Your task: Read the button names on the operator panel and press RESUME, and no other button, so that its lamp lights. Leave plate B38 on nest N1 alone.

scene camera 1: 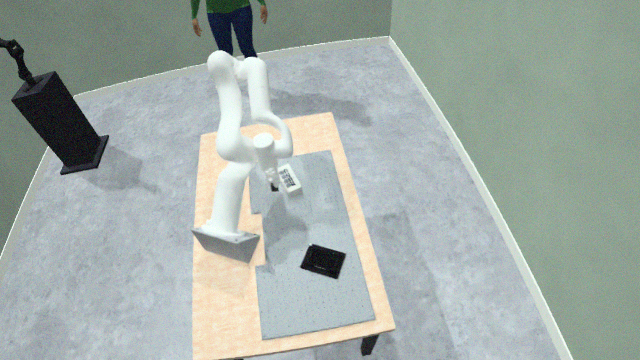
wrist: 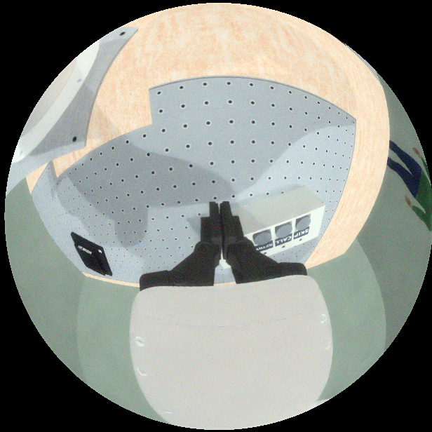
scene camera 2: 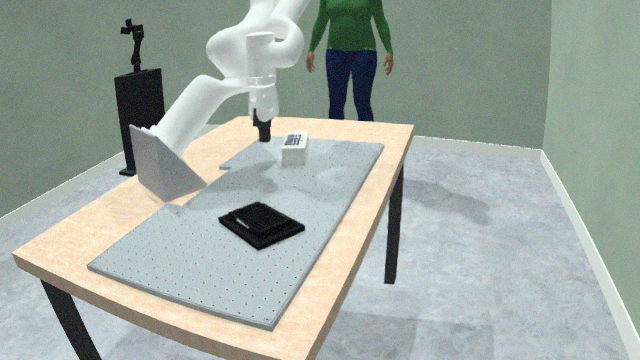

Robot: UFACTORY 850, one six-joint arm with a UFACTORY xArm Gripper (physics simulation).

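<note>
The white operator panel (scene camera 1: 295,190) (scene camera 2: 294,156) (wrist: 305,201) stands on the grey perforated board. In the wrist view the SKIP button (wrist: 303,222), CALL button (wrist: 283,229) and RETRY button (wrist: 262,239) are grey discs with black name labels; the small lamps seen below them look dark. The RESUME button and its lamp do not show; black fingers cover that end. My gripper (scene camera 1: 274,188) (scene camera 2: 265,140) (wrist: 218,214) is shut and empty, on the arm-base side of the panel in both scene views. Black plate B38 (scene camera 1: 324,260) (scene camera 2: 261,216) (wrist: 90,253) sits on nest N1 (scene camera 2: 295,228).
The perforated board (scene camera 1: 315,310) (scene camera 2: 200,280) (wrist: 200,107) lies on a wooden table (scene camera 1: 220,320) (scene camera 2: 75,235) (wrist: 225,40). The arm's grey wedge base (scene camera 1: 227,246) (scene camera 2: 160,165) stands at its side. A person (scene camera 1: 230,25) (scene camera 2: 350,60) stands behind the table. A black pedestal (scene camera 1: 57,122) (scene camera 2: 140,100) stands beyond it at left.
</note>
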